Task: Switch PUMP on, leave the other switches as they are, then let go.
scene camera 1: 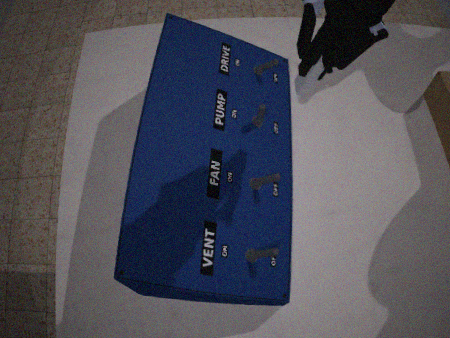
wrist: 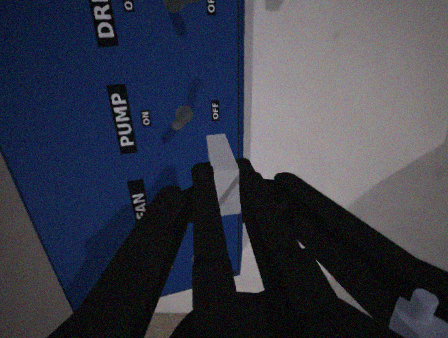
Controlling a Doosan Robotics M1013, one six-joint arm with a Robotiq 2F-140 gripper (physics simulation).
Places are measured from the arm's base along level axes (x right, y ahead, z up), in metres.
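Pixels of known places: gripper, between the fingertips: (scene camera 1: 299, 88) (wrist: 216, 151).
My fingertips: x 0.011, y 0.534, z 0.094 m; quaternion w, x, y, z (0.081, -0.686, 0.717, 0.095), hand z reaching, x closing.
Observation:
Behind a point stands the place of what it marks.
The blue switch panel (scene camera 1: 165, 125) @(z 0.055, x -0.031, y 0.742 m) (wrist: 60, 105) @(z 0.042, x 0.053, y 0.708 m) carries four grey levers. The PUMP lever (scene camera 1: 259, 116) @(z 0.009, x 0.013, y 0.590 m) (wrist: 182, 117) @(z 0.018, x 0.022, y 0.583 m) stands at a different angle from the others; in the wrist view its tip tilts a little toward its ON label. The DRIVE lever (scene camera 1: 266, 67) @(z 0.004, x 0.131, y 0.567 m) (wrist: 177, 4) @(z -0.001, x 0.132, y 0.574 m), FAN lever (scene camera 1: 266, 181) @(z 0.007, x -0.107, y 0.587 m) and VENT lever (scene camera 1: 262, 254) @(z 0.008, x -0.225, y 0.599 m) lean toward their OFF side. My gripper (scene camera 1: 311, 81) @(z 0.094, x 0.011, y 0.534 m) (wrist: 216, 151) @(z 0.094, x 0.011, y 0.534 m) is shut, with pale tips together and nothing between them. In the scene view it appears beyond the panel's right edge, near DRIVE, apart from the PUMP lever.
The panel stands on a pale surface (scene camera 1: 345, 200) @(z -0.108, x -0.101, y 0.416 m) (wrist: 340, 75) @(z -0.108, x 0.033, y 0.386 m). A brown block (scene camera 1: 441, 107) @(z -0.057, x 0.097, y 0.141 m) shows at the right edge of the scene view. Tiled floor (scene camera 1: 30, 150) lies on the left. The arm's shadow falls across the FAN area.

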